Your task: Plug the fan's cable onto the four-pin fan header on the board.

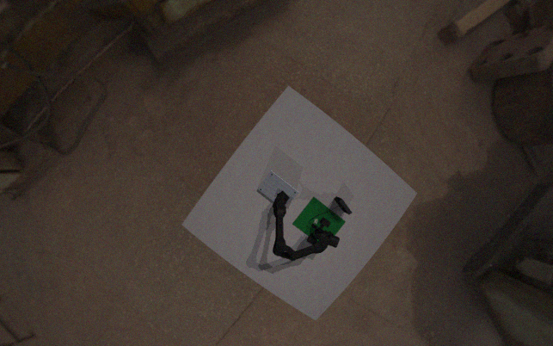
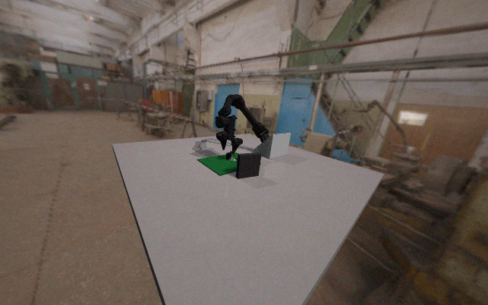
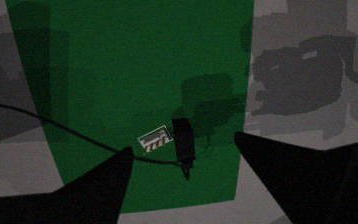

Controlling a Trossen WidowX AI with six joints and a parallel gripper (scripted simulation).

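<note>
My gripper tip is now 10 mm past the dark plug and 30 mm above it. Round my gripper tip: black fan 10 mm ahead, 230 mm to the left, 10 mm above; then green board 10 mm ahead, 40 mm to the left, 60 mm below.
</note>
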